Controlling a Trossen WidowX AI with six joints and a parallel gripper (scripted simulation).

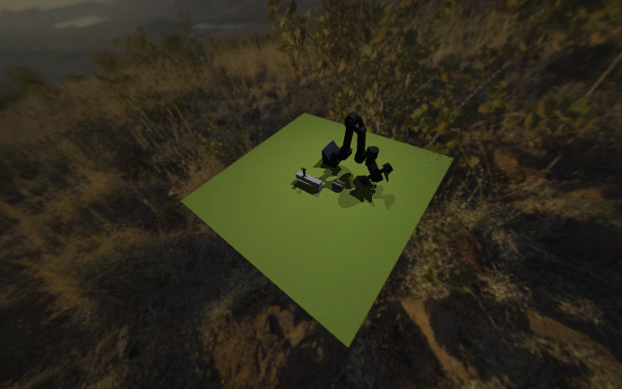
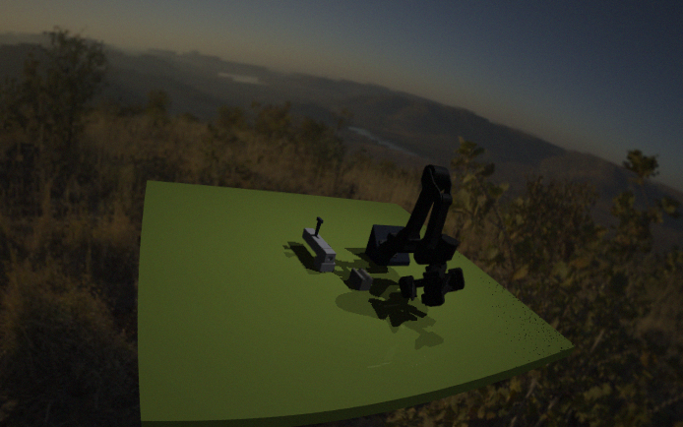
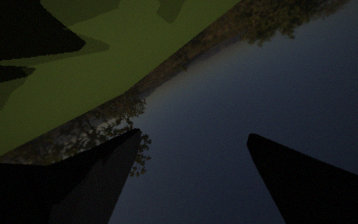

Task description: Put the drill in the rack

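Now: the dark key 440 mm to the right of my gripper tip, 130 mm ahead of it and 10 mm below it. From my gripper tip the other things lie so: drill (390 mm to the right, 130 mm ahead, 50 mm below); then pale grey block (410 mm to the right, 130 mm ahead, 60 mm below); then dark grey rack (240 mm to the right, 80 mm below, 50 mm ahead).
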